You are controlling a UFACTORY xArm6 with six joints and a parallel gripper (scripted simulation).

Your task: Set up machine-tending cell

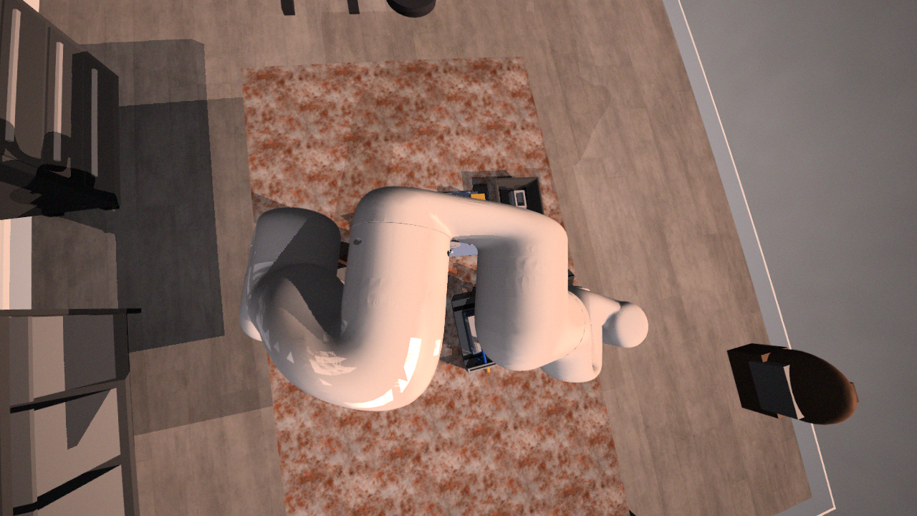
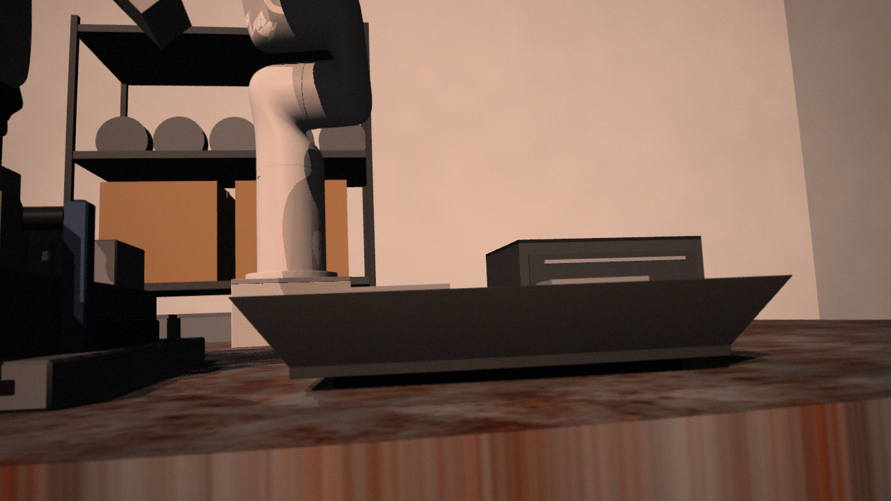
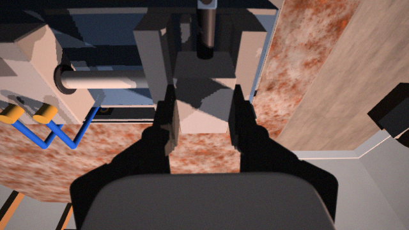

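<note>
Right now my hand is 90 mm past the vise piston rod and 50 mm above it. Round my hand: vise body 80 mm below, 70 mm behind; then brass blank 340 mm to the left, 100 mm below, 90 mm behind.
</note>
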